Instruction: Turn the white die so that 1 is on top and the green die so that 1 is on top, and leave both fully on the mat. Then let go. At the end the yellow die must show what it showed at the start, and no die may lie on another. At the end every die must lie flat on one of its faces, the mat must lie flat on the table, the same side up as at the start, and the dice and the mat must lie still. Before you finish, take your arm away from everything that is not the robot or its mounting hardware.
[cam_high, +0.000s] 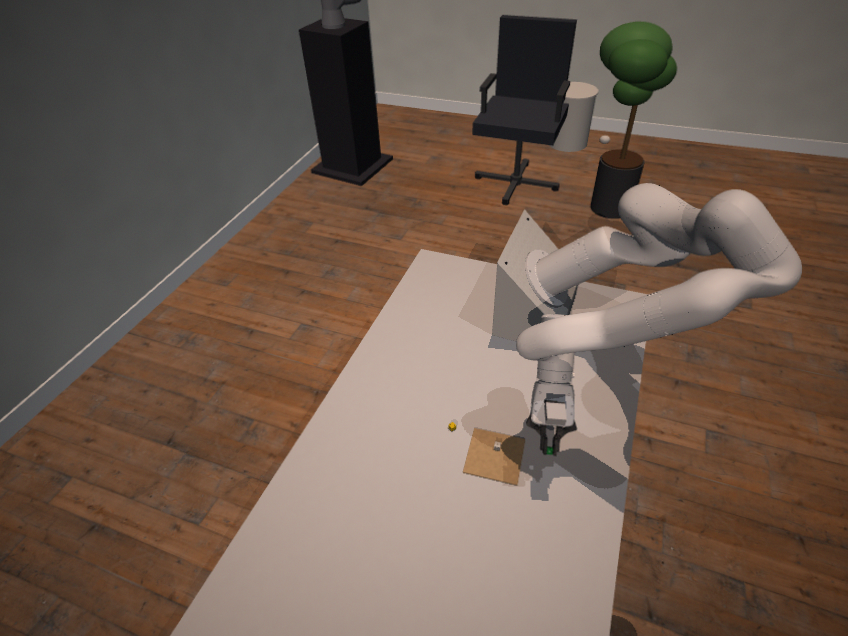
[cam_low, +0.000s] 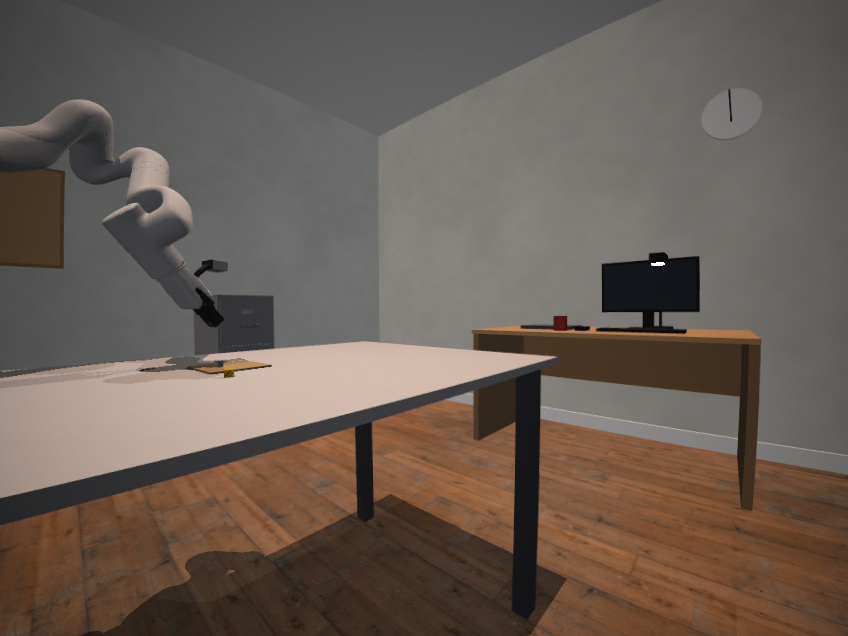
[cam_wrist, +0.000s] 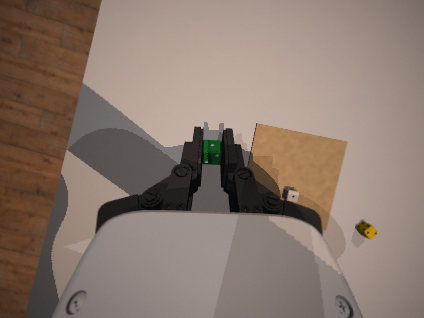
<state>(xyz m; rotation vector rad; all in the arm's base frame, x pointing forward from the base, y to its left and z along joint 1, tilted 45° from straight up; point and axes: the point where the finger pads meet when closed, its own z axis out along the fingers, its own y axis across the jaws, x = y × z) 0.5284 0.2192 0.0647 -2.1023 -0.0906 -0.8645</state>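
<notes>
The white die is 1 cm behind my hand, 13 cm to the right of it and 11 cm below it. Round my hand: mat: 1 cm ahead, 13 cm to the right, 12 cm below; yellow die: 1 cm behind, 27 cm to the right, 11 cm below; green die: 2 cm below.
</notes>
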